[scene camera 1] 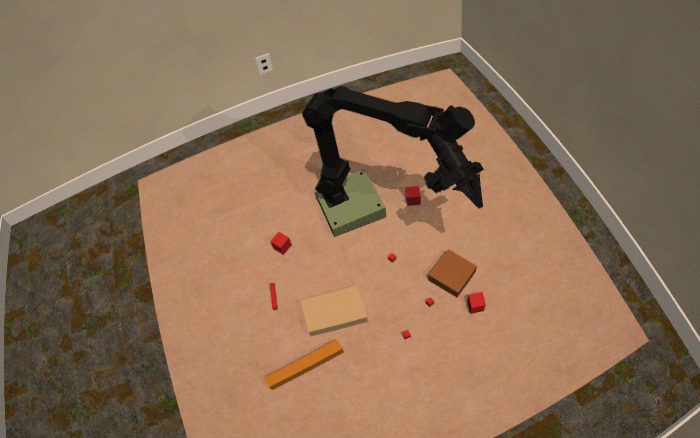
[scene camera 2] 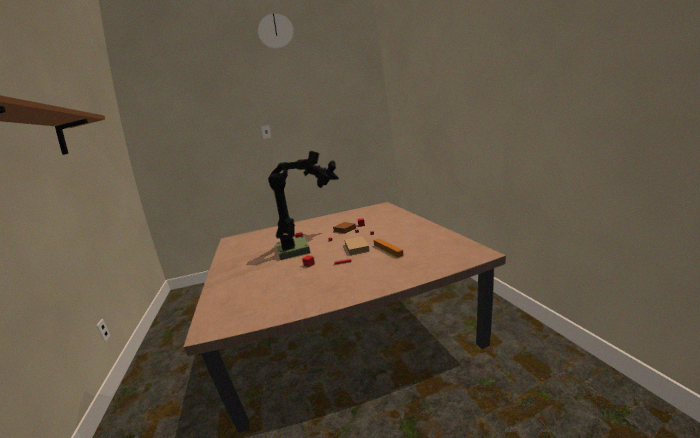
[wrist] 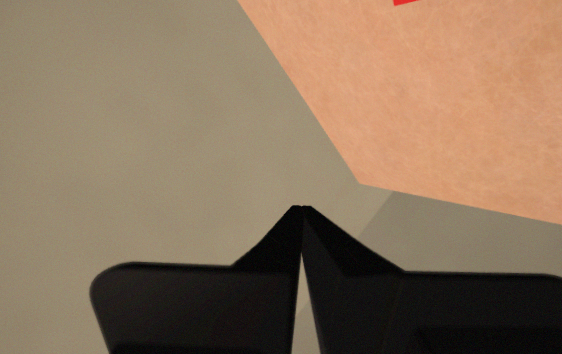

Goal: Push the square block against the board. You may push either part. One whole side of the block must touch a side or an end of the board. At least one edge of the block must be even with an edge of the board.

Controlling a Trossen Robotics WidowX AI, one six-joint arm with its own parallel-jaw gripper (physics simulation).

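Places are measured from the arm's base along level axes (x right, y ahead, z up), in metres.
Where they show: gripper, fingertip midpoint: (scene camera 1: 481, 207) (scene camera 2: 338, 178) (wrist: 300, 215); arm's base, link origin: (scene camera 1: 335, 196) (scene camera 2: 288, 247).
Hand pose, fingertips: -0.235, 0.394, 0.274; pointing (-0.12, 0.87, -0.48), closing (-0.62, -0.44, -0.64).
Things, the pixels of their top centre, and the offset from my fingertips, as dx, dy, dz.
- square block, top centre: (scene camera 1: 453, 270) (scene camera 2: 344, 225) +0.042, -0.021, -0.284
- board, top centre: (scene camera 1: 333, 308) (scene camera 2: 356, 242) +0.377, -0.060, -0.284
- larger red cube, top centre: (scene camera 1: 477, 299) +0.028, +0.094, -0.276
- small red cube, top centre: (scene camera 1: 430, 301) +0.136, +0.026, -0.300
- small cube, top centre: (scene camera 1: 392, 256) +0.168, -0.147, -0.300
- orange bar, top centre: (scene camera 1: 302, 363) (scene camera 2: 387, 244) +0.509, +0.056, -0.285
- red stick, top centre: (scene camera 1: 272, 295) +0.514, -0.177, -0.302
The square block (scene camera 1: 452, 270) (scene camera 2: 344, 226) is brown and lies flat on the table at the right of scene camera 1. The board (scene camera 1: 334, 309) (scene camera 2: 356, 244) is a pale tan rectangle lying flat to its lower left in that view. The two are well apart, with a gap between them, and their edges are turned at different angles. My gripper (scene camera 1: 481, 206) (scene camera 2: 337, 178) (wrist: 300, 215) is shut and empty, raised high above the table. Neither the square block nor the board shows in the wrist view.
A larger red cube (scene camera 1: 476, 302) and a small red cube (scene camera 1: 430, 301) lie near the block. Another small cube (scene camera 1: 392, 257) lies between block and green base (scene camera 1: 356, 201). An orange bar (scene camera 1: 304, 364) and a red stick (scene camera 1: 273, 295) lie near the board.
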